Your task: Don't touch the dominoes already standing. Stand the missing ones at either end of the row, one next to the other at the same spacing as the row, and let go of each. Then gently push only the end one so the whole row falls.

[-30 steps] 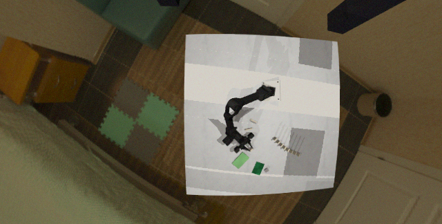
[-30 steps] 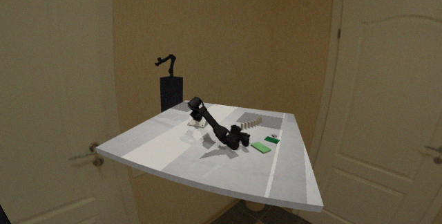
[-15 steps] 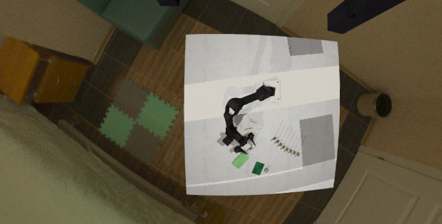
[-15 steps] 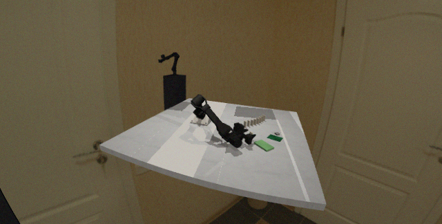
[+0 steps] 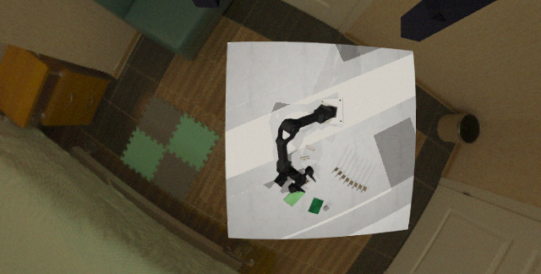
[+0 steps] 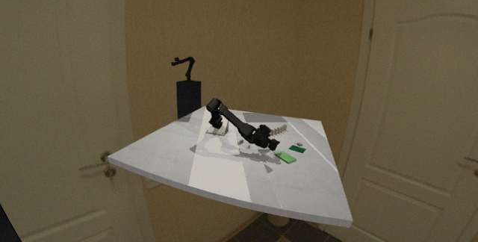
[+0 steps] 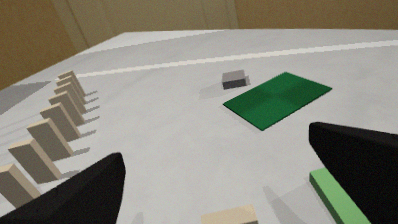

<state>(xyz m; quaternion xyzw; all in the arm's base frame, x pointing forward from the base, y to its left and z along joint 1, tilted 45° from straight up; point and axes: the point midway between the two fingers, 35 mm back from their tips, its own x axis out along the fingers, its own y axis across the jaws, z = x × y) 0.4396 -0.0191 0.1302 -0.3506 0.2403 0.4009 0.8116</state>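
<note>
Right now the light green flat pad is 90 mm ahead of my gripper tip, 80 mm to the right of it and 70 mm below it. Round my gripper tip: metal piece 160 mm ahead, 140 mm to the left, 70 mm below; dark green pad 150 mm ahead, 80 mm below, 70 mm to the left.
</note>
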